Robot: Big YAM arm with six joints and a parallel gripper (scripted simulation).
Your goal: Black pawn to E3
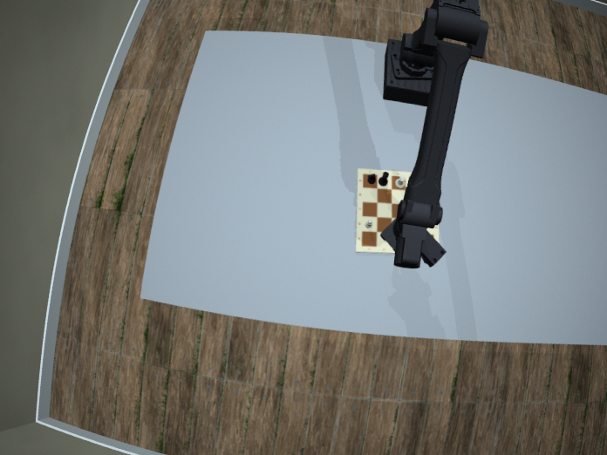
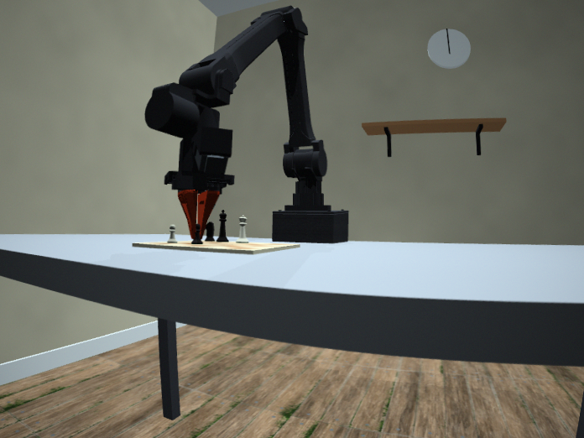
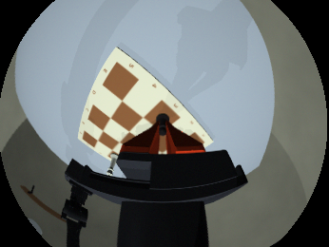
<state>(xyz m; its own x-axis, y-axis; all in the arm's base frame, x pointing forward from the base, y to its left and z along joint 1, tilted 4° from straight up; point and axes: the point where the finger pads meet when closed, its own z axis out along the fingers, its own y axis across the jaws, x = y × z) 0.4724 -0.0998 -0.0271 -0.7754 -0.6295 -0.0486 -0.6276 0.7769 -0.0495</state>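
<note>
Now: hand right at the black pawn. From my hand the other things lie so: white pawn (40 mm behind, 70 mm to the right); tall white piece (150 mm behind, 20 mm to the left, 10 mm above); chessboard (70 mm behind, 10 mm to the left, 20 mm below).
</note>
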